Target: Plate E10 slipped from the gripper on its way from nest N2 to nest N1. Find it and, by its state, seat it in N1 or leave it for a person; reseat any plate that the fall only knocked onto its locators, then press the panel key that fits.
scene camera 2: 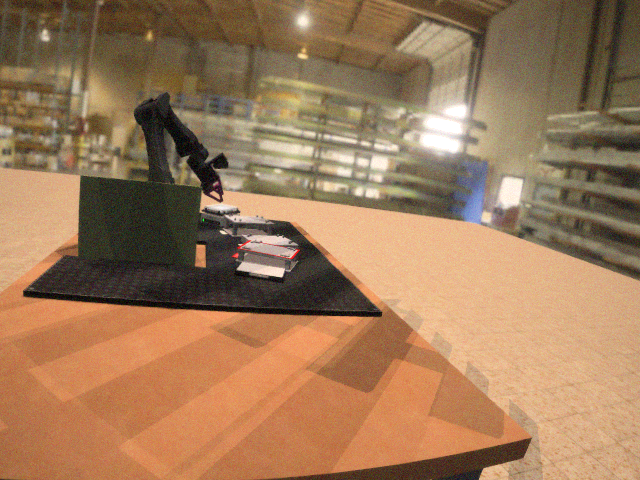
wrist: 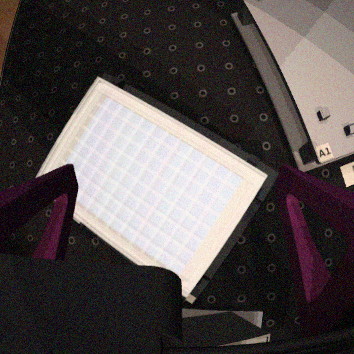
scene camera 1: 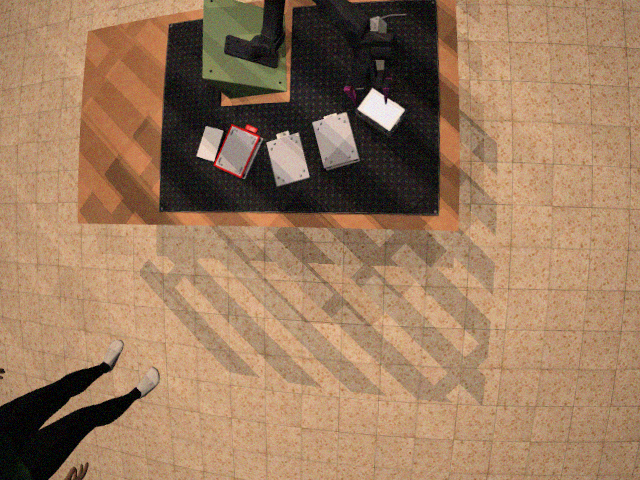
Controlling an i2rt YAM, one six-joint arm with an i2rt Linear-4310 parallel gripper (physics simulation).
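Places are measured from the arm's base along level axes (x ahead, y left, z up), in centimetres.
Pixels of known places: gripper, fingertip midpoint: [scene camera 2: 222,198] [wrist: 176,175] [scene camera 1: 371,104]; arm's base, link origin: [scene camera 2: 154,218] [scene camera 1: 251,52].
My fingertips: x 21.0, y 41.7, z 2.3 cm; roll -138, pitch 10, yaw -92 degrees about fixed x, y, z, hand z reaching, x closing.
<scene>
Ahead of a thing's pixels: the offset from my fingertips to its top centre. "spot": to the spot under its first point. Level surfaces: height alone.
A white gridded plate {dx +0.3, dy +3.1, dz -3.7 cm} [scene camera 1: 381,109] [scene camera 2: 222,208] [wrist: 160,185] lies on a dark base at the mat's right in scene camera 1; I can read no name on it. My gripper [scene camera 1: 368,94] [scene camera 2: 218,197] [wrist: 176,175] is open, above the plate, with one finger on each side in the wrist view. A grey nest {dx +10.5, dy -11.9, dz -4.2 cm} [scene camera 1: 336,140] [wrist: 320,65] with small locators and an A1 mark stands beside it, bare on top. A second grey nest {dx +16.4, dy -28.8, dz -7.4 cm} [scene camera 1: 287,159] and a red-edged nest {dx +13.3, dy -47.5, dz -6.2 cm} [scene camera 1: 237,150] [scene camera 2: 268,250] stand further left. The panel {spot: dx -10.2, dy -2.1, dz -7.9 cm} [wrist: 225,322] is mostly hidden by my arm.
A green upright screen [scene camera 1: 242,72] [scene camera 2: 139,222] stands on the robot's side of the nests. A small pale block {dx +9.7, dy -59.4, dz -9.4 cm} [scene camera 1: 209,143] [scene camera 2: 261,270] sits beside the red-edged nest. The black mat {dz -10.8 cm} [scene camera 1: 217,193] [scene camera 2: 180,291] lies on the wooden table {dz -12.1 cm} [scene camera 1: 118,103]. A person's legs [scene camera 1: 67,387] show on the floor.
</scene>
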